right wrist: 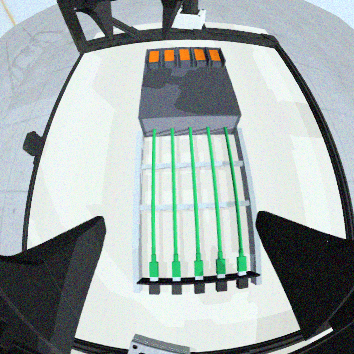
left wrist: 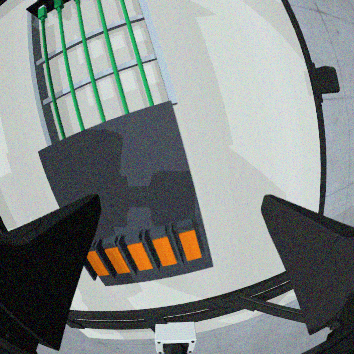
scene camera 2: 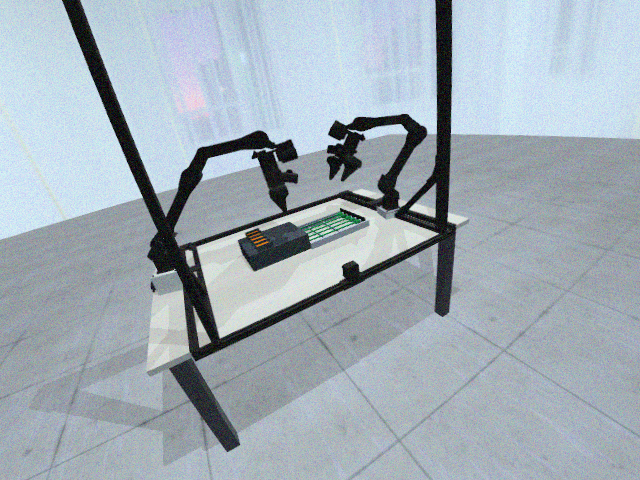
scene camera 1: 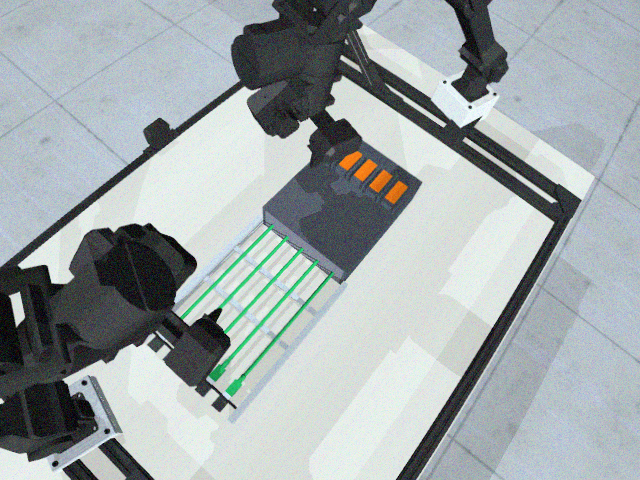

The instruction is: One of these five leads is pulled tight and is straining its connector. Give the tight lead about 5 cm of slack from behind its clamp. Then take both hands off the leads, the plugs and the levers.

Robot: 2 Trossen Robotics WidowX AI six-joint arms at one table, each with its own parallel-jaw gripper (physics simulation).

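Frame: origin at the left arm's base, x ahead, y left, z up, level; centimetres.
Seen in the pictures: left gripper, fingertip midpoint: [right wrist: 136,37] [left wrist: 184,203] [scene camera 2: 284,208] [scene camera 1: 296,145]; right gripper, fingertip midpoint: [right wrist: 182,222] [scene camera 2: 335,180] [scene camera 1: 191,286]; left arm's base, link origin: [right wrist: 189,11] [left wrist: 175,347] [scene camera 2: 167,267] [scene camera 1: 469,88]; right arm's base, link origin: [scene camera 2: 390,207] [scene camera 1: 70,422].
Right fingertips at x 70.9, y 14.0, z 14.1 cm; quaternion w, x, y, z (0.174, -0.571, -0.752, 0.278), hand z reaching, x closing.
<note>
Pixels of each thing's middle, then the offset from my right fingertips to it. "spot": a spot on its surface instead.
- dark clamp box, body centre: [left wrist: 129,209] [scene camera 1: 344,199] [right wrist: 185,80] [scene camera 2: 272,241] dx -31.4, dy -6.8, dz -17.4 cm
- small black block, surface spot: [left wrist: 327,80] [scene camera 1: 161,130] [right wrist: 32,138] [scene camera 2: 347,264] spot: dx -9.6, dy -38.1, dz -17.0 cm
Several green leads [right wrist: 174,200] [left wrist: 84,55] [scene camera 1: 261,300] run side by side from a dark clamp box [scene camera 1: 330,227] [scene camera 2: 294,235] [left wrist: 145,145] [right wrist: 190,107] to green plugs [right wrist: 198,266] in a black socket bar. All look nearly straight; I cannot tell which is tight. Orange levers [scene camera 1: 381,181] [left wrist: 140,256] [right wrist: 184,54] sit at the box's far end from the leads. My left gripper [left wrist: 184,203] [scene camera 2: 283,209] is open and empty above the box, near the levers. My right gripper [right wrist: 182,222] [scene camera 2: 337,178] is open and empty, high above the plug end; it hides some plugs in scene camera 1.
Pale rails [scene camera 1: 288,351] [right wrist: 137,200] with crossbars flank the leads. A black frame [scene camera 1: 491,330] [scene camera 2: 289,317] edges the pale table. A small black block [scene camera 1: 158,133] [scene camera 2: 351,270] [left wrist: 327,80] [right wrist: 33,143] is on one long side. Dark upright posts [scene camera 2: 443,103] stand at the table's ends.
</note>
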